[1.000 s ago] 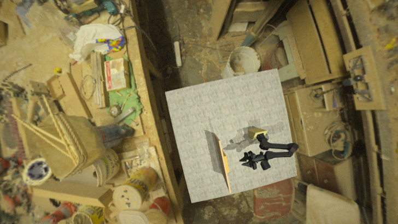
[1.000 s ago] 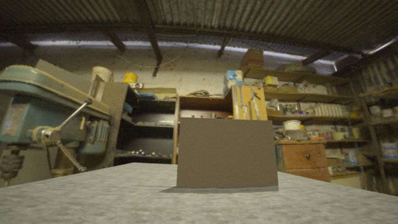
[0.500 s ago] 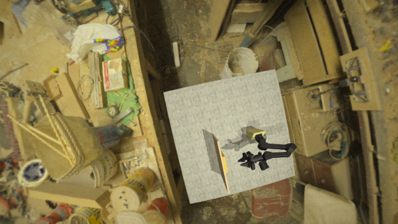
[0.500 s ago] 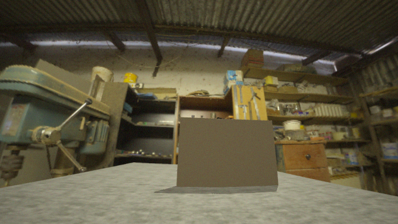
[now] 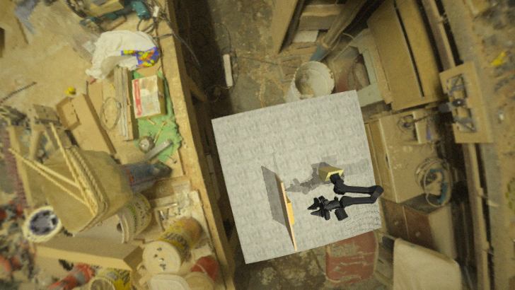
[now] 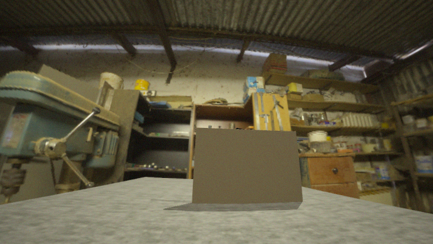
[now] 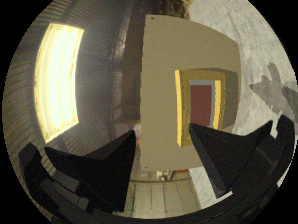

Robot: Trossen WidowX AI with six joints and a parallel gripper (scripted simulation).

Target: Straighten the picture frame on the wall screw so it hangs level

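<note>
Right now the picture frame is 12 cm ahead of my gripper tip and 11 cm below it. The rest, counted from my gripper tip: tan wall panel 13 cm ahead, 12 cm below, 1 cm to the right.
</note>
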